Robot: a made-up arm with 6 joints. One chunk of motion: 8 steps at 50 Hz.
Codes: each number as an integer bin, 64 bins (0 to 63) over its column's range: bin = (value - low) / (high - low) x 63, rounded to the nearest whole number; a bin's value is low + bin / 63 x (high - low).
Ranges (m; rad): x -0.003..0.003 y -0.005..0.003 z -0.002..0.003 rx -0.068..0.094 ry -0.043..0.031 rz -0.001..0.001
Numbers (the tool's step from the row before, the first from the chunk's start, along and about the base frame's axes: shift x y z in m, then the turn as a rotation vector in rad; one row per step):
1: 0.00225 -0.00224 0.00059 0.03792 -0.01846 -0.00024
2: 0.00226 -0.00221 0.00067 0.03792 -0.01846 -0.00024
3: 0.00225 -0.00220 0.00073 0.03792 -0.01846 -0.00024
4: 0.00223 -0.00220 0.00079 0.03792 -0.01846 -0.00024
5: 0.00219 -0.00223 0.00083 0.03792 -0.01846 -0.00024
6: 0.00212 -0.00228 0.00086 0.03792 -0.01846 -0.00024
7: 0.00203 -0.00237 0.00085 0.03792 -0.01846 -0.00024
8: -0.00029 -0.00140 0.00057 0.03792 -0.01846 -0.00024
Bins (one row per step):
1: 55 22 33 41 21 24
2: 55 22 34 41 21 24
3: 55 22 34 41 21 24
4: 55 22 35 41 21 24
5: 54 22 36 41 21 24
6: 54 21 36 41 21 24
7: 53 21 36 41 21 24
8: 28 28 32 41 21 24

